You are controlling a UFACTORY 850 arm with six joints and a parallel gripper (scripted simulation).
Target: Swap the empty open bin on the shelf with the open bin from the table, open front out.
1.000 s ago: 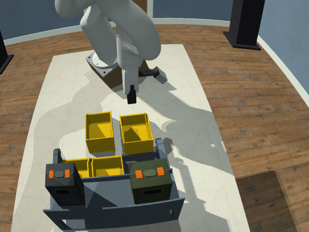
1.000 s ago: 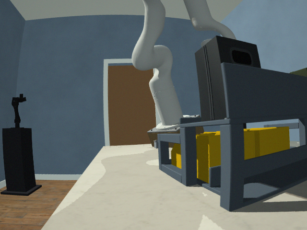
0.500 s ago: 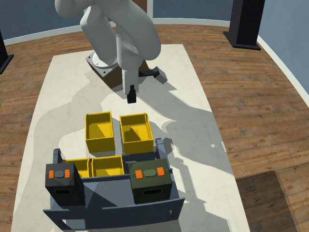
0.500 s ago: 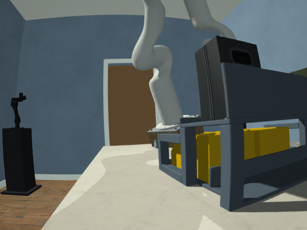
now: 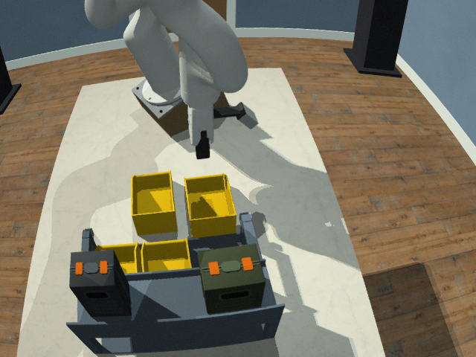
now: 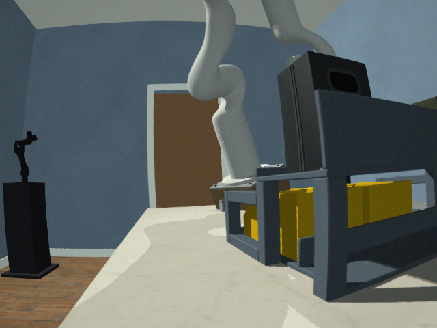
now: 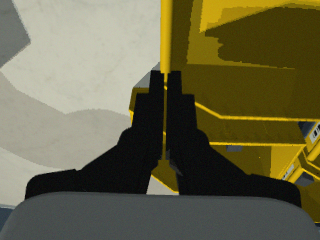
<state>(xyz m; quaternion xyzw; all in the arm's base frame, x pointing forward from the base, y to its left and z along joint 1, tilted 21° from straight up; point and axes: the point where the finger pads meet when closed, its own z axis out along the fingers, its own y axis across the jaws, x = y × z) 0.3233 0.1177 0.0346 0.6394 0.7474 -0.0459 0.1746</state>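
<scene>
My gripper is now 190 mm short of the shelf lip, 90 mm to the left of it and 110 mm above it. From my hand the other things lie so: dark grey case: 390 mm ahead, 190 mm to the right, 40 mm above; then green case: 370 mm ahead, 40 mm to the left, 30 mm above.
</scene>
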